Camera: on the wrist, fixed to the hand. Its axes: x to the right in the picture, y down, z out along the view.
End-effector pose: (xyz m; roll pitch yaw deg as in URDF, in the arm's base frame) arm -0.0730 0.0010 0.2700 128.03 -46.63 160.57
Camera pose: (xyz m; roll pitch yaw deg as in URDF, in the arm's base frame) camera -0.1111 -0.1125 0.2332 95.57 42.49 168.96
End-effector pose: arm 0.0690 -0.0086 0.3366 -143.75 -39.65 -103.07
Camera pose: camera 0.1179 0.0801 0.4103 140.11 -3.75 -10.70
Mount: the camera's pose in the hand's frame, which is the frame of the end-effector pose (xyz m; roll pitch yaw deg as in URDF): -0.0280 -0.0926 -0.0796 -0.54 -31.85 -89.33
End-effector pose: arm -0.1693 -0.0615 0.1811 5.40 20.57 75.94
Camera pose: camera -0.1010 -0.1375 0.1086 -23.17 -24.43 -3.57
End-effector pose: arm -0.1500 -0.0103 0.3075 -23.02 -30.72 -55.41
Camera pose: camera -0.2487 -0.0721 0.2613 45.34 -45.08 179.17
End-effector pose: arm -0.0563 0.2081 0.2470 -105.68 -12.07 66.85
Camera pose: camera -0.0287 0.1414 0.3494 164.13 -41.48 166.96
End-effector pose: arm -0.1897 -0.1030 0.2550 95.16 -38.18 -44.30
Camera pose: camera -0.1066 -0.0617 0.1708 60.35 44.12 -83.03
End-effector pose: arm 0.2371 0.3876 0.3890 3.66 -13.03 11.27
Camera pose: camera 0.2463 0.3004 0.2995 14.24 -27.55 -85.00
